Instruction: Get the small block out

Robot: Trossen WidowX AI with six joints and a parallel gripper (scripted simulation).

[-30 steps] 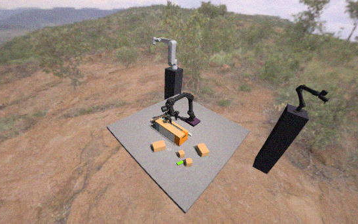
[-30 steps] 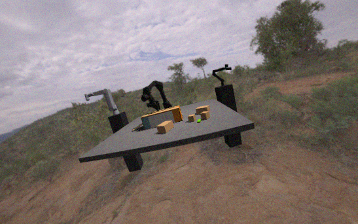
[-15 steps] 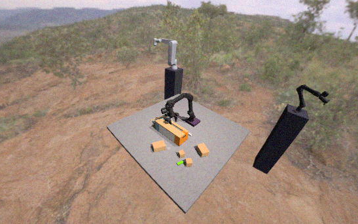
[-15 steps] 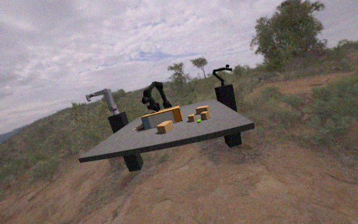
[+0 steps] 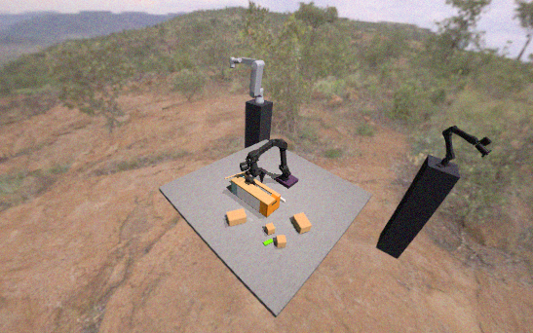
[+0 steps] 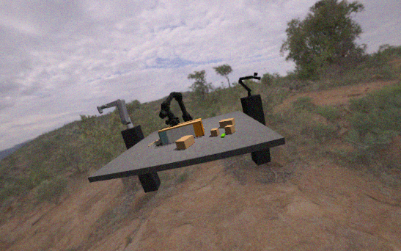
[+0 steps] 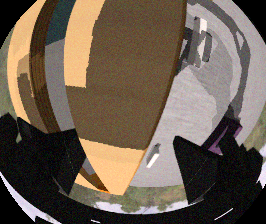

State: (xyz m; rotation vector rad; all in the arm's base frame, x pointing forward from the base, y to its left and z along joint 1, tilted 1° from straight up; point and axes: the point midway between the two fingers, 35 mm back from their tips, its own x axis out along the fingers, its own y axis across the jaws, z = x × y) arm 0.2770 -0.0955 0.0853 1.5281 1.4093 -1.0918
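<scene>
The tan block lies 5 cm ahead of my gripper tip and 3 cm to the left of it. The rest, counted from my gripper tip: thin stick 5 cm behind, 30 cm to the right, 8 cm below.
</scene>
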